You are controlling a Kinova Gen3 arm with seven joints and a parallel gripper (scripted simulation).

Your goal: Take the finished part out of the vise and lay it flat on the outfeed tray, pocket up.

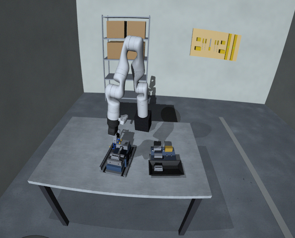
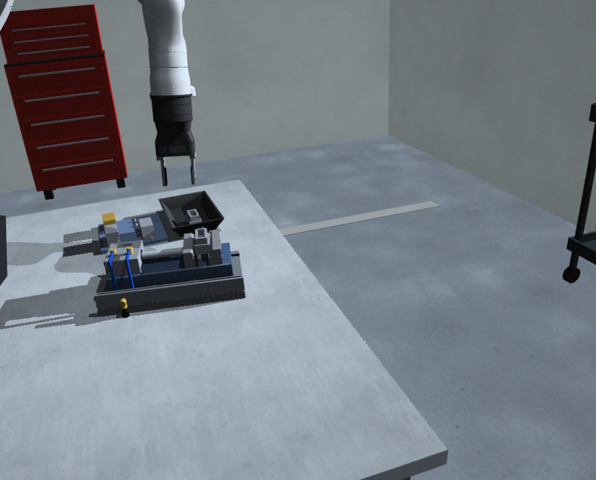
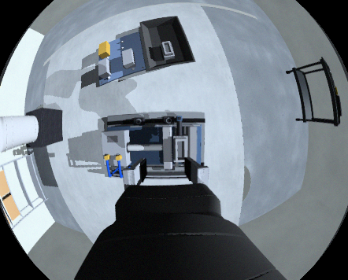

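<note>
Right now my hand is 210 mm above the vise and 40 mm past it. From my hand the other things lie so: blue fixture plate: 330 mm to the left, 240 mm below, 120 mm behind; then yellow block: 380 mm to the left, 220 mm below, 170 mm behind.
</note>
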